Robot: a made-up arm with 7 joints.
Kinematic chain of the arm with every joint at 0, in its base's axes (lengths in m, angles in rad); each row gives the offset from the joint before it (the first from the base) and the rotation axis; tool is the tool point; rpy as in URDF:
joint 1: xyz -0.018 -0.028 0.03 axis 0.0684 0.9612 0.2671
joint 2: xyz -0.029 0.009 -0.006 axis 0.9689 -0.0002 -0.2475
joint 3: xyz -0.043 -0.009 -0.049 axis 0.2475 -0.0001 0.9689
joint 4: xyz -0.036 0.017 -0.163 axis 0.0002 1 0
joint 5: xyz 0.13 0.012 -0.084 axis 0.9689 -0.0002 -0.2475
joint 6: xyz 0.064 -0.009 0.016 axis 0.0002 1 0
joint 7: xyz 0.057 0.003 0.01 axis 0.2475 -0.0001 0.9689
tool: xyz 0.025 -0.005 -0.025 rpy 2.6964 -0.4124 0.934
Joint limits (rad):
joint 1: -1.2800..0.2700
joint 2: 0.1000..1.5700
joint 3: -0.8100..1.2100
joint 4: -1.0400..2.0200
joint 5: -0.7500..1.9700
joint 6: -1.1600..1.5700
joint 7: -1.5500..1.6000
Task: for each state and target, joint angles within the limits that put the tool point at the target. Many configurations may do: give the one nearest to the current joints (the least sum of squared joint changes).
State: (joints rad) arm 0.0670 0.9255 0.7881 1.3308 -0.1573 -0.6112 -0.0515
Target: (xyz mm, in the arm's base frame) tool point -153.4 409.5 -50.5
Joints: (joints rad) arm 0.2700 0.9391 1.1966 1.1134 -0.3385 -1.0036 -0.0135
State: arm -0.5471 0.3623 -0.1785 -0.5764 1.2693 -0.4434 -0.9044
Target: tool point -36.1 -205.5 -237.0
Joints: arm 0.1869 0.2248 -0.8100 -0.3612 1.2814 -0.6757 -0.8962
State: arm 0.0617 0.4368 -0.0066 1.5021 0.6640 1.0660 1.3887
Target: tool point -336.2 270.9 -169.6
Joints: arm 0.2700 0.6401 -0.0286 1.8084 0.6467 1.2721 1.4031
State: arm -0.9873 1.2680 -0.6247 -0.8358 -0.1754 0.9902 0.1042
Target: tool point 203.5 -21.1 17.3
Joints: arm -0.9983 1.3214 -0.5590 -0.8631 -0.1699 1.0019 0.1100
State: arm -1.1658 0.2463 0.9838 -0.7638 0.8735 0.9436 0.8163
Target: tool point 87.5 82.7 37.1
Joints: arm -0.7606 0.1000 0.4410 -1.0400 1.0357 0.9753 1.0725
